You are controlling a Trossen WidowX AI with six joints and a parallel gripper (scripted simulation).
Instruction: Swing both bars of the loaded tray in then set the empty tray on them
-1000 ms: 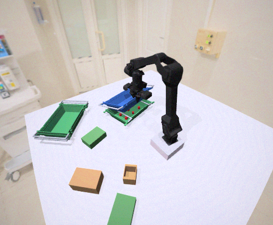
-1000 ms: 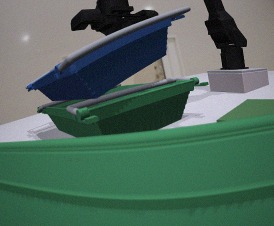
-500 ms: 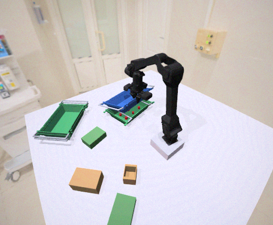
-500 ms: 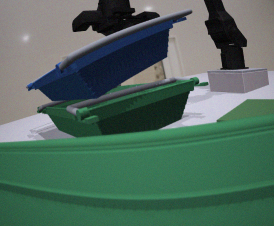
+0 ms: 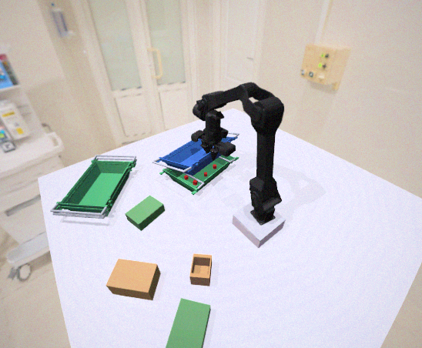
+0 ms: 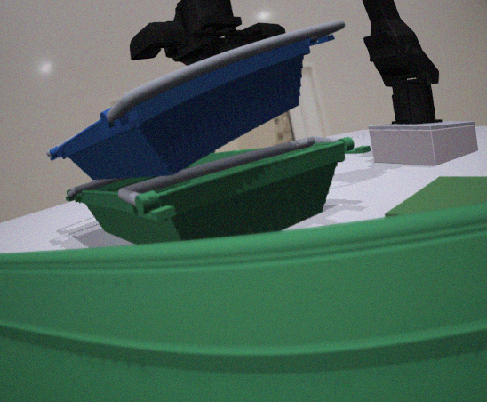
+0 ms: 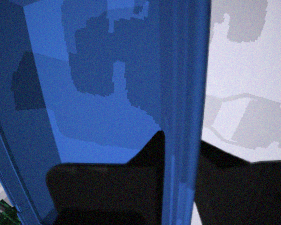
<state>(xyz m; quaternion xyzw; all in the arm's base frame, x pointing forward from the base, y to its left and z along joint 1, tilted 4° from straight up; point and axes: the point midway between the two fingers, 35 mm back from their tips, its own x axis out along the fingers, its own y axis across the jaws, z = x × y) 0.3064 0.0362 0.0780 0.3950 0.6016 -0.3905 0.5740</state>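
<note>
My gripper tip is 8 cm short of the blue tray, 3 cm to the right of it and 1 cm below it. From my gripper tip the other things lie so: open box (37 cm behind, 23 cm to the left, 10 cm below).
</note>
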